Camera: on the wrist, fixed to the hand. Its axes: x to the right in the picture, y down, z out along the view.
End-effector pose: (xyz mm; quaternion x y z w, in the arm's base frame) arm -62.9 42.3 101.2 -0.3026 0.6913 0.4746 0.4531
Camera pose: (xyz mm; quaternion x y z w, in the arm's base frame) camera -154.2 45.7 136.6 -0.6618 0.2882 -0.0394 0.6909
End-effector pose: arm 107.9 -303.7 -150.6 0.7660 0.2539 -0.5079 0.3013
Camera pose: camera 194.1 -343.3 -126.4 -0.3611 -0.6812 0.6028 0.2054
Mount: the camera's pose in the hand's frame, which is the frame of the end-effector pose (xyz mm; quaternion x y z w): 4.8 92.2 -32.7 0.0732 -0.0210 -0.7161 0.6939
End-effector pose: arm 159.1 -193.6 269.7 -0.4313 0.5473 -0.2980 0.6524
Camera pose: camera 120.7 -163.9 184.6 -0.6497 0.0354 -0.7049 0.2824
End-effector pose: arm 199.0 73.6 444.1 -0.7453 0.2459 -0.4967 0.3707
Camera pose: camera 170.8 4.3 380.9 0.6765 0.4072 0.6124 0.0387
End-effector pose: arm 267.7 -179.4 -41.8 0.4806 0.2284 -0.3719 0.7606
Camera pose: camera 343.4 -127.5 -7.6 0.2178 0.4594 -0.8295 0.2311
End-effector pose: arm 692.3 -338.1 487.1 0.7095 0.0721 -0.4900 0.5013
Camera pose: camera 769.8 -359.3 543.0 -0.4671 -0.5117 0.7191 0.0535
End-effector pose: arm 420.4 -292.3 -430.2 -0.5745 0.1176 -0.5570 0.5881
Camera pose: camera 444.6 -339.8 -512.4 -0.4515 -0.3829 -0.8041 0.0537
